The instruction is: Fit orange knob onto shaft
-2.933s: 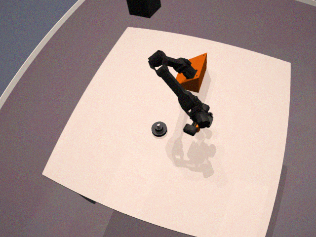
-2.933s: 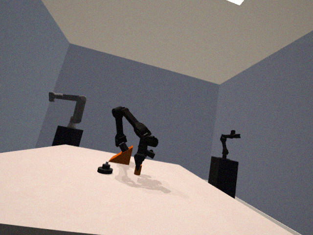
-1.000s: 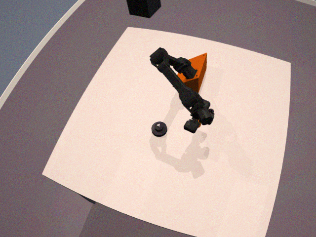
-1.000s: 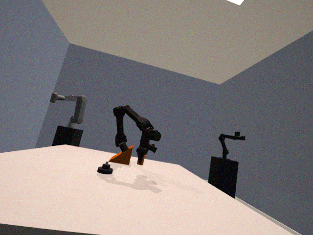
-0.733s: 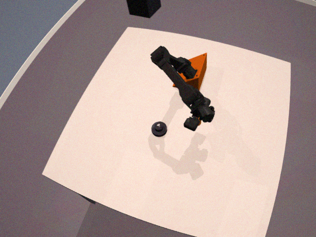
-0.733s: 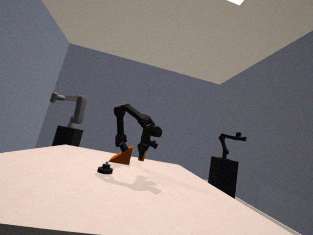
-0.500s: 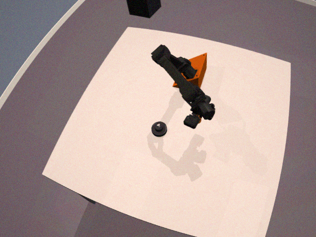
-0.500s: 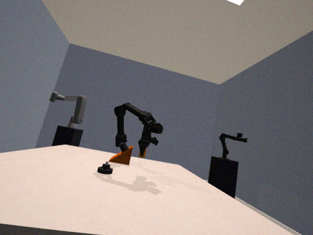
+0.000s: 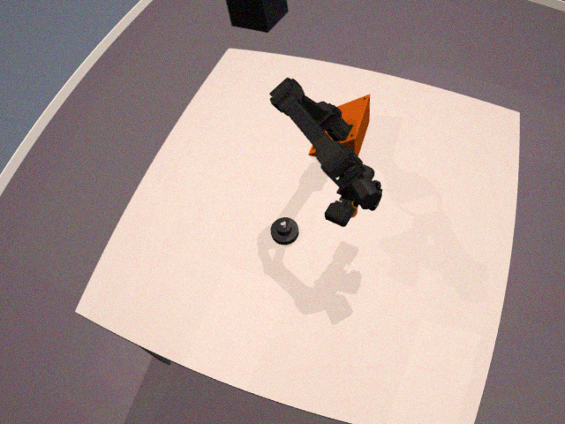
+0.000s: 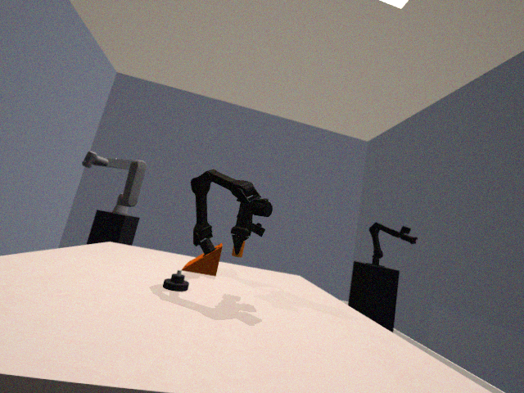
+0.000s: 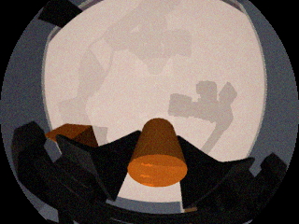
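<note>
The black round pedestal is 80 mm ahead of my gripper tip, 180 mm to the right of it and 110 mm below it. Also, from my gripper tip: orange knob: 30 mm above.
</note>
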